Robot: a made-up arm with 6 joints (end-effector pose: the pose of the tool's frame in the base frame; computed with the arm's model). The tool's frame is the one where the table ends. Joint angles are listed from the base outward.
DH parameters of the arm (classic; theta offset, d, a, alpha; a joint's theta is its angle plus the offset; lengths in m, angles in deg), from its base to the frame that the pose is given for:
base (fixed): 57.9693 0 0.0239 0
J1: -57.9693 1.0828 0.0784 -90
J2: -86.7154 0 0.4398 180
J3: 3.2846 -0.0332 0.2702 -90
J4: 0 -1.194 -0.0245 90
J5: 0 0.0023 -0.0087 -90
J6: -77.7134 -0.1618 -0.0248 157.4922
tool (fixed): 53.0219 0.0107 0 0
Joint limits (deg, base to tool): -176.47..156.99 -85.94..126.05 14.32..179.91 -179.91..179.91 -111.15..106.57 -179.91..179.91
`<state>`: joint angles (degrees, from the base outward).
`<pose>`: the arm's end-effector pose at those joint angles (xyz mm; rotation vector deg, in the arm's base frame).
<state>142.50 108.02 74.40 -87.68 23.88 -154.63</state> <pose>-1362.6 1102.5 387.8 -63.38 -87.24 -60.19</pose>
Working (the frame after each row of the table, in the pose's form):
after base (fixed): 12.7 20.3 0.0 0.00 0.00 57.97
after J1: -49.5 68.0 1082.8 -35.88 -105.70 105.70
after J2: -374.6 317.4 923.0 14.80 104.04 91.55
after J3: -513.5 382.2 1148.0 68.61 -23.29 128.00
after J4: -1316.8 967.7 486.1 133.45 66.83 22.65
after J5: -1322.7 962.4 482.0 61.60 4.18 37.81
after J6: -1360.5 1092.2 389.8 -19.97 -119.46 -93.77

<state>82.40 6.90 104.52 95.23 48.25 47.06</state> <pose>-137.0 -236.4 2802.3 49.10 -11.63 -97.56</pose>
Working (the frame after each row of the table, in the pose's form):
after base (fixed): 12.7 20.3 0.0 0.00 0.00 57.97
after J1: 23.0 98.0 1082.8 -72.71 -63.65 63.65
after J2: 33.3 175.1 1515.7 119.09 2.69 117.69
after J3: -35.0 -86.0 1479.8 -114.68 131.00 7.64
after J4: -32.0 -248.4 2663.0 -13.69 -128.37 112.25
after J5: -27.0 -252.7 2669.1 18.63 130.69 2.18
after J6: -130.3 -233.2 2794.6 58.95 13.81 -146.06

